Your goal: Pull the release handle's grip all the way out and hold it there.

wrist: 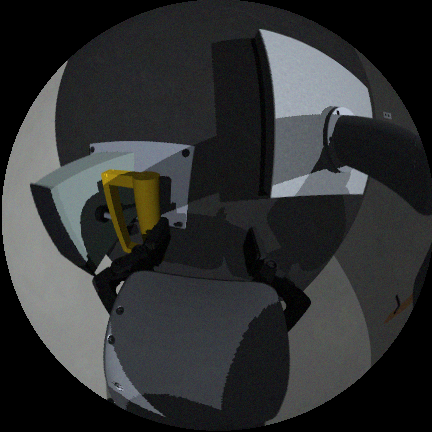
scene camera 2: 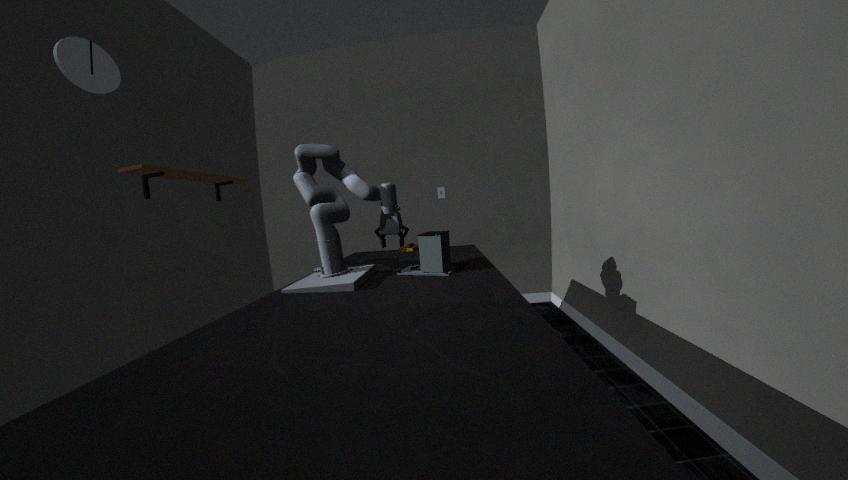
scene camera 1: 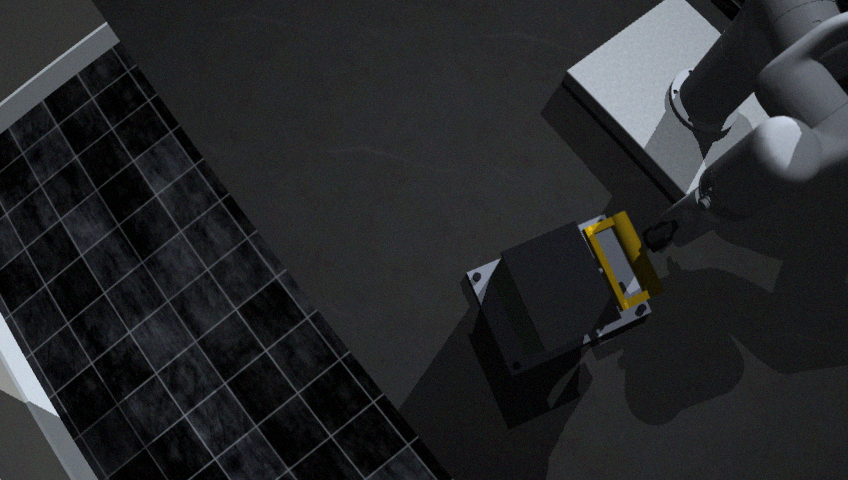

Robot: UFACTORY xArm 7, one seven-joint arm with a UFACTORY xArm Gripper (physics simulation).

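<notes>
The release handle is a yellow frame whose thick round grip (scene camera 1: pixel 627 229) (wrist: pixel 147 200) is on the side away from the housing; the yellow handle (scene camera 2: pixel 408 248) looks small in scene camera 2. The handle sits close against the dark, boxy housing (scene camera 1: pixel 553 285) (scene camera 2: pixel 431 252) (wrist: pixel 70 187), with a short bit of rod showing in the wrist view. My gripper (scene camera 1: pixel 660 235) (scene camera 2: pixel 392 244) (wrist: pixel 207 232) is wide open and empty, beside the grip on its outer side. In the wrist view the left finger overlaps the grip's lower end; whether they touch cannot be told.
The housing stands on a light bolted plate (scene camera 1: pixel 483 278) (wrist: pixel 160 152). The arm's pale base slab (scene camera 1: pixel 630 77) (scene camera 2: pixel 327 281) (wrist: pixel 305 95) lies near the handle. A wooden shelf (scene camera 2: pixel 190 174) and a round clock (scene camera 2: pixel 80 65) are on the left wall.
</notes>
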